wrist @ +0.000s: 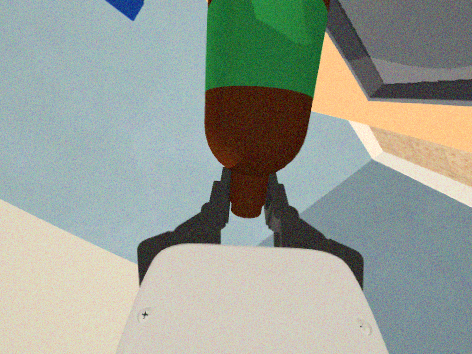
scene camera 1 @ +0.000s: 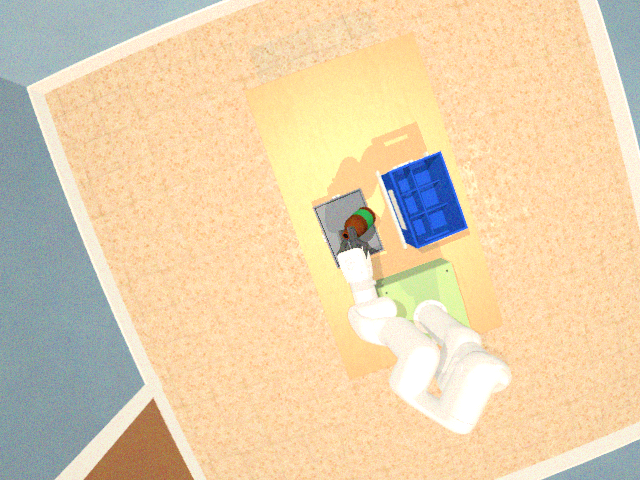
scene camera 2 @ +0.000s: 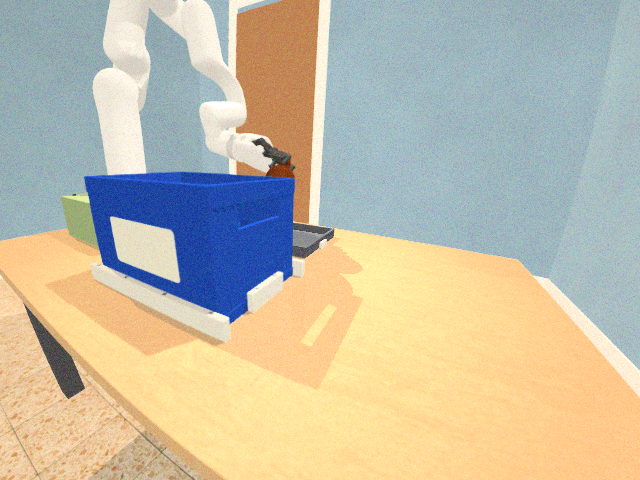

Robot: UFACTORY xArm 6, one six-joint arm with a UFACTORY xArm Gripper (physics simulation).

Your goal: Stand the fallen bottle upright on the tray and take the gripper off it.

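Places are measured from the arm's base along level axes (x ahead, y left, z up), in centimetres.
Pixels of known places: gripper, between the fingertips: [wrist: 247, 180] [scene camera 1: 346, 228] [scene camera 2: 290, 165]; arm's base, origin of its link: [scene camera 1: 430, 316].
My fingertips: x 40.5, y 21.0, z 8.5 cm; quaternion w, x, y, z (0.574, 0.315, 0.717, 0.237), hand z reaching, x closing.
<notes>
Ahead of a thing's pixels: the offset from my fingertips to its top centre. "pt": to the spot under its first point.
The brown bottle with a green band [scene camera 1: 359, 221] [scene camera 2: 280, 172] [wrist: 257, 120] is held in the air, tilted, with its neck up. In scene camera 1 its base points to the upper right, over the tray's right edge. In scene camera 2 its lower part is hidden behind the blue crate. My gripper [scene camera 1: 349, 233] [scene camera 2: 282, 163] [wrist: 247, 180] is shut on the bottle's neck, one finger on each side. The grey tray @(pt dx +5.7, dy +1.4, dz -18.9 cm) [scene camera 1: 334, 211] [scene camera 2: 311, 238] [wrist: 420, 30] lies on the table below; part of it is hidden by the arm and bottle in scene camera 1.
A tall blue crate with compartments @(dx +0.9, dy -29.2, dz -2.0 cm) [scene camera 1: 454, 191] [scene camera 2: 155, 201] [wrist: 129, 7] stands close to the right of the tray in scene camera 1, with white strips around its foot. A light green box [scene camera 1: 423, 281] [scene camera 2: 78, 219] stands near the arm's base.
</notes>
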